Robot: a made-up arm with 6 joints. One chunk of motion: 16 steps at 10 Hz.
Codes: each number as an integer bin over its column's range. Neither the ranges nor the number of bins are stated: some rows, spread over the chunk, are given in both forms.
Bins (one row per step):
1: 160 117 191 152 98 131
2: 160 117 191 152 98 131
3: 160 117 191 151 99 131
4: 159 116 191 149 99 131
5: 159 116 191 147 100 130
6: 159 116 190 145 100 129
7: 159 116 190 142 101 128
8: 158 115 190 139 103 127
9: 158 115 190 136 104 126
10: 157 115 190 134 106 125
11: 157 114 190 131 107 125
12: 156 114 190 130 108 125
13: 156 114 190 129 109 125
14: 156 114 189 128 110 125
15: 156 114 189 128 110 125
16: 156 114 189 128 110 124
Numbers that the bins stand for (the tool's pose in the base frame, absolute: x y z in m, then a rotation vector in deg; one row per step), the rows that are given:
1: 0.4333 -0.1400 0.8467 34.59 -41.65 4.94
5: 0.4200 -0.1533 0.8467 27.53 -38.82 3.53
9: 0.4067 -0.1667 0.8333 12.00 -33.18 -2.12
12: 0.3800 -0.1800 0.8333 3.53 -27.53 -3.53
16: 0.3800 -0.1800 0.8200 0.71 -24.71 -4.94
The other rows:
2: 0.4333 -0.1400 0.8467 34.59 -41.65 4.94
3: 0.4333 -0.1400 0.8467 33.18 -40.24 4.94
4: 0.4200 -0.1533 0.8467 30.35 -40.24 4.94
6: 0.4200 -0.1533 0.8333 24.71 -38.82 2.12
7: 0.4200 -0.1533 0.8333 20.47 -37.41 0.71
8: 0.4067 -0.1667 0.8333 16.24 -34.59 -0.71
10: 0.3933 -0.1667 0.8333 9.18 -30.35 -3.53
11: 0.3933 -0.1800 0.8333 4.94 -28.94 -3.53
13: 0.3800 -0.1800 0.8333 2.12 -26.12 -3.53
14: 0.3800 -0.1800 0.8200 0.71 -24.71 -3.53
15: 0.3800 -0.1800 0.8200 0.71 -24.71 -3.53

